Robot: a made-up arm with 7 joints.
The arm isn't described. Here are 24 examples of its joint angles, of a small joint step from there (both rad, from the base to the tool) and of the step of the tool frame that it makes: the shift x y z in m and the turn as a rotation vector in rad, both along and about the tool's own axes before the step.
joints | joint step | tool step
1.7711 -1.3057 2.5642 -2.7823 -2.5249 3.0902 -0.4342 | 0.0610 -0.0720 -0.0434 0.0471 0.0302 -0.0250 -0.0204 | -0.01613 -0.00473 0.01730 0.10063 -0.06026 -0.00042
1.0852 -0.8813 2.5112 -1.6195 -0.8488 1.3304 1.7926 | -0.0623 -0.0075 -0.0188 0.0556 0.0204 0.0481 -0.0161 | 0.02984 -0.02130 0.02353 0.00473 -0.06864 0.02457
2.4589 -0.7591 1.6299 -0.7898 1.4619 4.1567 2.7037 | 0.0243 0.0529 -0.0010 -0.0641 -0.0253 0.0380 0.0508 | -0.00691 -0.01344 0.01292 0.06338 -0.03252 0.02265
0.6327 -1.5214 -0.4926 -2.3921 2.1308 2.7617 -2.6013 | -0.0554 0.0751 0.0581 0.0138 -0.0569 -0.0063 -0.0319 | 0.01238 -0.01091 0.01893 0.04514 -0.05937 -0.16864
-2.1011 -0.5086 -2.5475 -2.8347 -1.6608 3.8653 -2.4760 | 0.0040 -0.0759 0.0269 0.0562 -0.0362 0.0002 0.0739 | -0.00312 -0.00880 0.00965 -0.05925 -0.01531 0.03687
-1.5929 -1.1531 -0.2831 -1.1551 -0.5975 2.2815 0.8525 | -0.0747 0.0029 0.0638 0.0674 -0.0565 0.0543 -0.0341 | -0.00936 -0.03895 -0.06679 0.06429 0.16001 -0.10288
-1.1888 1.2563 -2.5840 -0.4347 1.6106 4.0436 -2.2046 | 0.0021 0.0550 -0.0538 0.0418 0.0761 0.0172 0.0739 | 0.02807 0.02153 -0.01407 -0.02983 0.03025 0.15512
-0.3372 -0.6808 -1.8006 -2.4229 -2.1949 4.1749 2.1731 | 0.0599 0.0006 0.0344 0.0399 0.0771 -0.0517 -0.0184 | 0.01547 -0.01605 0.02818 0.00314 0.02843 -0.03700
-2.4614 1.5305 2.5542 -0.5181 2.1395 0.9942 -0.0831 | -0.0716 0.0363 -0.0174 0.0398 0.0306 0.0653 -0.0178 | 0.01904 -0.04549 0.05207 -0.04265 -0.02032 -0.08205
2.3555 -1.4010 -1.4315 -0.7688 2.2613 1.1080 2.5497 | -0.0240 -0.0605 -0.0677 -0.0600 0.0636 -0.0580 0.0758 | -0.00406 0.04896 -0.04195 -0.01042 -0.04194 0.01638
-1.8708 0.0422 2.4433 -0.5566 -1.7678 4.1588 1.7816 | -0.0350 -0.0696 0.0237 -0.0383 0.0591 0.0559 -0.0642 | -0.03398 -0.00323 0.01939 0.09640 -0.03865 0.02261
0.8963 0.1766 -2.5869 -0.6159 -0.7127 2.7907 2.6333 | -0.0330 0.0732 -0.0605 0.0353 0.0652 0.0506 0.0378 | -0.01671 -0.04039 -0.04186 0.12463 -0.06264 0.02739
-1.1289 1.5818 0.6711 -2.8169 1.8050 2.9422 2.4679 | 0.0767 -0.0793 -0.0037 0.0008 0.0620 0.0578 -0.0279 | 0.00243 0.00029 -0.02417 0.06203 -0.14858 -0.00694
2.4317 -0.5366 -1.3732 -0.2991 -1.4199 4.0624 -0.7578 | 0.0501 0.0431 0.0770 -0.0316 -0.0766 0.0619 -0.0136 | 0.03465 -0.00565 0.01596 -0.07218 0.10498 0.06175
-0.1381 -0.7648 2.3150 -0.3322 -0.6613 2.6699 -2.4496 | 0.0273 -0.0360 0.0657 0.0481 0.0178 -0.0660 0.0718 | -0.00979 0.02882 -0.01823 -0.05064 0.04322 0.13434
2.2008 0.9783 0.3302 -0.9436 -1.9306 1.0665 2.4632 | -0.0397 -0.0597 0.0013 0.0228 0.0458 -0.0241 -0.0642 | 0.03198 -0.03383 0.04619 -0.10611 0.00970 -0.01800
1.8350 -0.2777 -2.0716 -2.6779 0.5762 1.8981 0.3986 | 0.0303 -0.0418 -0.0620 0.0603 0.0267 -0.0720 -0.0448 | 0.01043 -0.00360 -0.01151 0.05104 -0.07670 -0.05081
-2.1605 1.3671 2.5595 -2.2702 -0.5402 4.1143 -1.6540 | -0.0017 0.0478 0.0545 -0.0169 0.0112 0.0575 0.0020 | 0.00977 0.02036 -0.01113 -0.10918 0.01563 0.02925
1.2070 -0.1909 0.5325 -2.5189 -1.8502 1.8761 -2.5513 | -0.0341 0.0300 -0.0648 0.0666 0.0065 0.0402 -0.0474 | 0.00173 -0.01400 0.04513 -0.05500 0.05960 0.00182
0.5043 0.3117 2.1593 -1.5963 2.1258 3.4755 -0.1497 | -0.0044 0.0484 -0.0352 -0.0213 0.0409 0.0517 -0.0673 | 0.02754 -0.00594 -0.01091 -0.01940 0.07789 0.01878
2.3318 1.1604 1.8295 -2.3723 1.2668 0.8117 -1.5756 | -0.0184 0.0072 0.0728 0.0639 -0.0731 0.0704 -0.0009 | 0.03178 0.00340 0.01609 -0.05125 -0.15014 0.00658
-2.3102 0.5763 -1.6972 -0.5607 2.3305 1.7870 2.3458 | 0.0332 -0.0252 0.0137 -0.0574 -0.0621 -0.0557 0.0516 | 0.00205 -0.00810 -0.00735 -0.00627 0.03252 0.08107
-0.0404 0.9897 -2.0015 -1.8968 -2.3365 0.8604 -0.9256 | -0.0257 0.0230 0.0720 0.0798 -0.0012 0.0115 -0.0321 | -0.04844 0.02423 -0.00555 0.01234 0.01368 0.06041
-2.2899 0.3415 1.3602 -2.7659 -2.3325 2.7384 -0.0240 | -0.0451 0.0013 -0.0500 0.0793 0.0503 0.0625 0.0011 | -0.04491 0.01556 0.00852 0.00627 -0.02483 0.14573
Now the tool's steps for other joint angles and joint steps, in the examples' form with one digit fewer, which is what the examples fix.
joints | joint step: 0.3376 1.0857 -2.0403 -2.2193 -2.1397 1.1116 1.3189 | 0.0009 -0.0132 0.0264 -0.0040 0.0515 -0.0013 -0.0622
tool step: 0.0007 0.0029 -0.0136 0.0390 -0.0339 -0.0758
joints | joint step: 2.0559 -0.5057 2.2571 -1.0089 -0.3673 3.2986 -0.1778 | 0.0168 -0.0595 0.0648 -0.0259 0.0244 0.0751 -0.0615
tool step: 0.0027 -0.0589 -0.0006 0.0889 0.0727 -0.0182
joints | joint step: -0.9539 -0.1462 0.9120 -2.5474 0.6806 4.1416 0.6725 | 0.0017 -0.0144 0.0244 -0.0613 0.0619 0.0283 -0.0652
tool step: -0.0075 0.0108 -0.0159 -0.0446 0.0155 -0.0736
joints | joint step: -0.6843 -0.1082 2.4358 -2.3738 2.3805 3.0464 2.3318 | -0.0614 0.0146 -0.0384 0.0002 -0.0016 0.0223 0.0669
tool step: -0.0348 -0.0063 -0.0138 0.0020 -0.0791 0.1425
